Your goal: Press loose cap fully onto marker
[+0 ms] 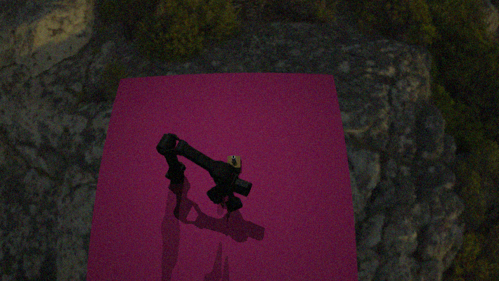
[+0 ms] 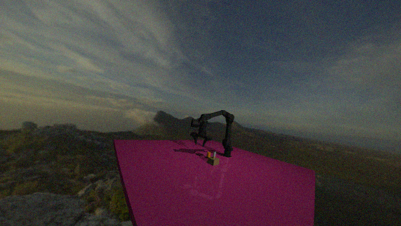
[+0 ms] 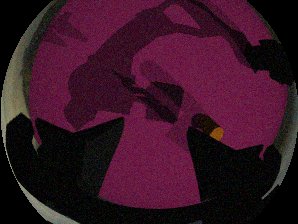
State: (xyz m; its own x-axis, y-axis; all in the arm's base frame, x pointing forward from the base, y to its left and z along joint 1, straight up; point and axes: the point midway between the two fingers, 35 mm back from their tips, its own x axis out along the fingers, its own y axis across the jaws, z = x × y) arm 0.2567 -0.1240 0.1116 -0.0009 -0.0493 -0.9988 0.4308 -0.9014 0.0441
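Now: the orange cap 30 mm behind my gripper tip, 100 mm to the left of it and 50 mm below it. The rest, counted from my gripper tip: tan holder block (20 mm ahead, 200 mm to the left, 60 mm below).
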